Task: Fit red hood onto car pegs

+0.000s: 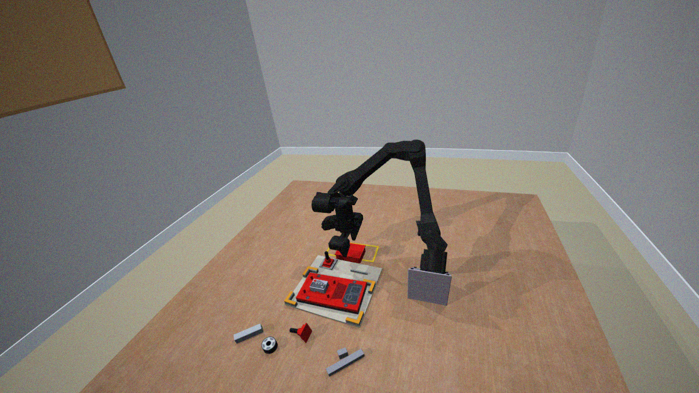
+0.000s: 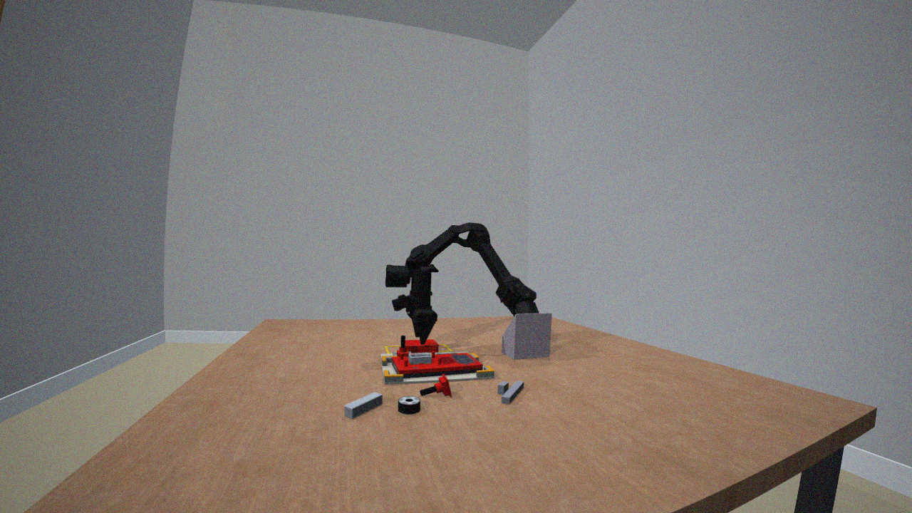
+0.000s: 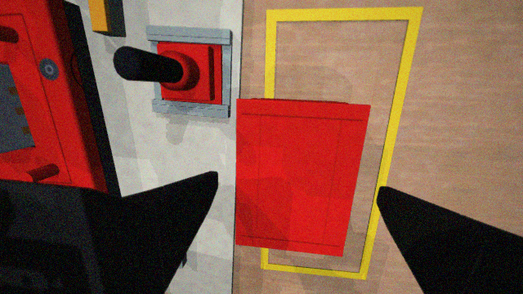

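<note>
Now: gripper tip 20 mm above the red hood. The rest, counted from my gripper tip: grey engine block (10 mm ahead, 200 mm to the left, 10 mm below); then black wheel (50 mm ahead, 410 mm to the left, 20 mm below).
</note>
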